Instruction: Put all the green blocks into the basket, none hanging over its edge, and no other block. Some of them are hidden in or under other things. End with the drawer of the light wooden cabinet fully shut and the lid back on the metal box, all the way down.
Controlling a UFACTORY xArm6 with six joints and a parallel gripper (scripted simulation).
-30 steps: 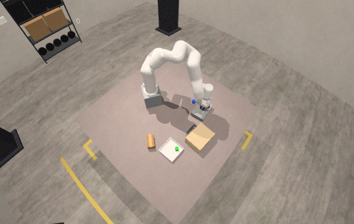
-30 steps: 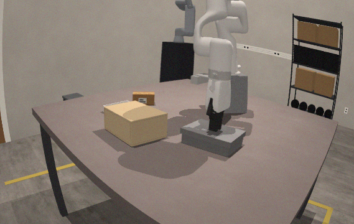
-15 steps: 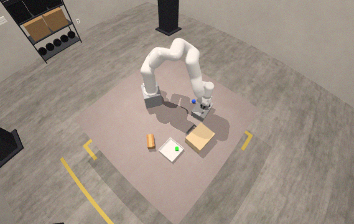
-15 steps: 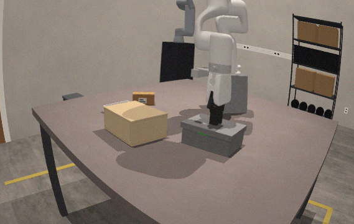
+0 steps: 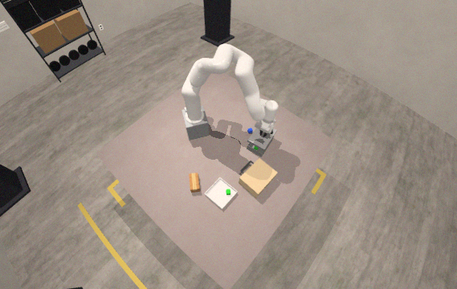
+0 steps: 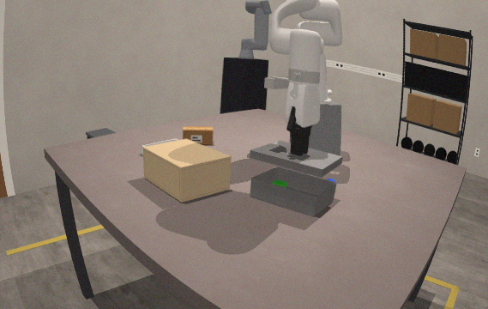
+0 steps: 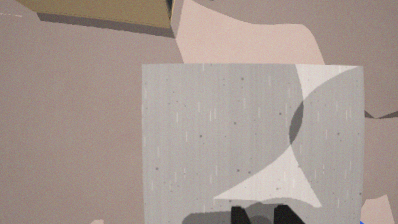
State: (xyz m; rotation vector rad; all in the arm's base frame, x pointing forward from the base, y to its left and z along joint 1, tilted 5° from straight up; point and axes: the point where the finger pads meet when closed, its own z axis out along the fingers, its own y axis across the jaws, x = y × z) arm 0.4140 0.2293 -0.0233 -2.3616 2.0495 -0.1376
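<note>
Right now the metal box is 110 mm below my hand. Round my hand: light wooden cabinet: 240 mm to the right, 150 mm ahead, 100 mm below; then blue block: 120 mm below, 120 mm behind, 30 mm to the left; then grey metal lid: 30 mm below.
</note>
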